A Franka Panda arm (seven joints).
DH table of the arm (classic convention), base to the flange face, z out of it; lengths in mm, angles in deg. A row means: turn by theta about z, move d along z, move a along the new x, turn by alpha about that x. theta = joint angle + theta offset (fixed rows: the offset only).
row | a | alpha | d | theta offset
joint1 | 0 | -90 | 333 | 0
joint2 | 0 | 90 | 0 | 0
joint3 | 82.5 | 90 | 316 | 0
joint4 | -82.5 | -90 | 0 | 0
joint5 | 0 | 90 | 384 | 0
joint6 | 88 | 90 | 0 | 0
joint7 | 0 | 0 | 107 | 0
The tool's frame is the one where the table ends.
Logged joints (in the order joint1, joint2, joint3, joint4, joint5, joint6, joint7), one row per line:
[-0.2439 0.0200 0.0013 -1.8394 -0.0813 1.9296 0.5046]
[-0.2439 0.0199 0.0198 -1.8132 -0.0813 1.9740 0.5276]
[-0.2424 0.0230 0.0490 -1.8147 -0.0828 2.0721 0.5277]
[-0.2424 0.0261 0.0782 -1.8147 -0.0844 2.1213 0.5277]
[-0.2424 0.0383 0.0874 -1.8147 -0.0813 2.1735 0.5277]
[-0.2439 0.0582 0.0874 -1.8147 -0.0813 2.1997 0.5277]
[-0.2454 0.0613 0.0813 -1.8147 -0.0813 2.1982 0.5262]
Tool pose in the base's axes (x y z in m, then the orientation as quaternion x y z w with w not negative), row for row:
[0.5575 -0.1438 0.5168 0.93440 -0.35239 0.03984 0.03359]
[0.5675 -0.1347 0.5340 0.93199 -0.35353 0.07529 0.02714]
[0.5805 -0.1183 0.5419 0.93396 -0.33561 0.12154 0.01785]
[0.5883 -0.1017 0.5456 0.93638 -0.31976 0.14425 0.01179]
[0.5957 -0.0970 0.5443 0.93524 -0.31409 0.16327 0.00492]
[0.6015 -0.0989 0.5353 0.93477 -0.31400 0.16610 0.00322]
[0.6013 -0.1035 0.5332 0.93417 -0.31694 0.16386 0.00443]
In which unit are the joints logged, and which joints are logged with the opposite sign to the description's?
The joints are logged in radians. Opposite sign: none.
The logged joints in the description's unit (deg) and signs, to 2 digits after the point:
[-13.97 1.15 0.07 -105.39 -4.66 110.56 28.91]
[-13.97 1.14 1.13 -103.89 -4.66 113.10 30.23]
[-13.89 1.32 2.81 -103.97 -4.74 118.72 30.23]
[-13.89 1.50 4.48 -103.97 -4.84 121.54 30.23]
[-13.89 2.19 5.01 -103.97 -4.66 124.53 30.23]
[-13.97 3.33 5.01 -103.97 -4.66 126.03 30.23]
[-14.06 3.51 4.66 -103.97 -4.66 125.95 30.15]

